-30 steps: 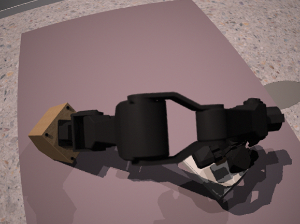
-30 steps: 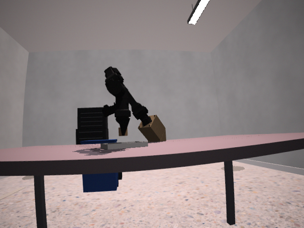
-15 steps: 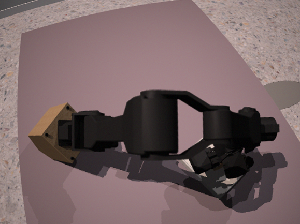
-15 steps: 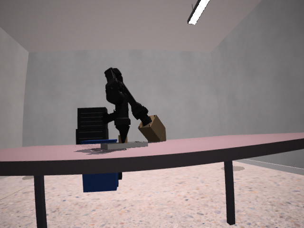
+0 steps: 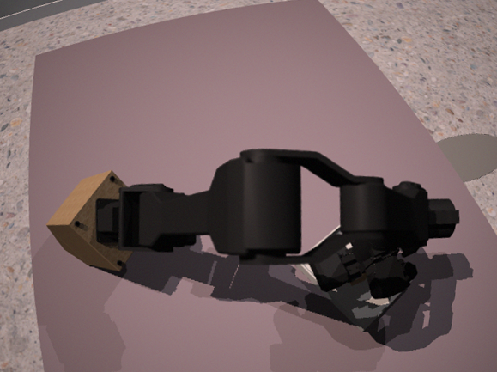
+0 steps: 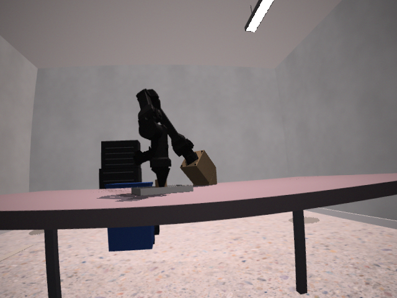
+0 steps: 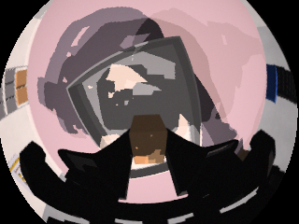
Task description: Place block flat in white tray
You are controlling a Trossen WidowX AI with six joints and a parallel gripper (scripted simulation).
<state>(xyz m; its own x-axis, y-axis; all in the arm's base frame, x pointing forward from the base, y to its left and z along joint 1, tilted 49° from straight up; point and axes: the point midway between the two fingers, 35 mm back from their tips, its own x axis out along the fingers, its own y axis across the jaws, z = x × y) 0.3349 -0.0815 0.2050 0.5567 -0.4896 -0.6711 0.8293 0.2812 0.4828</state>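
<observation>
The brown block is 2 cm below my hand. Also, from my hand: white tray (4 cm below).
</observation>
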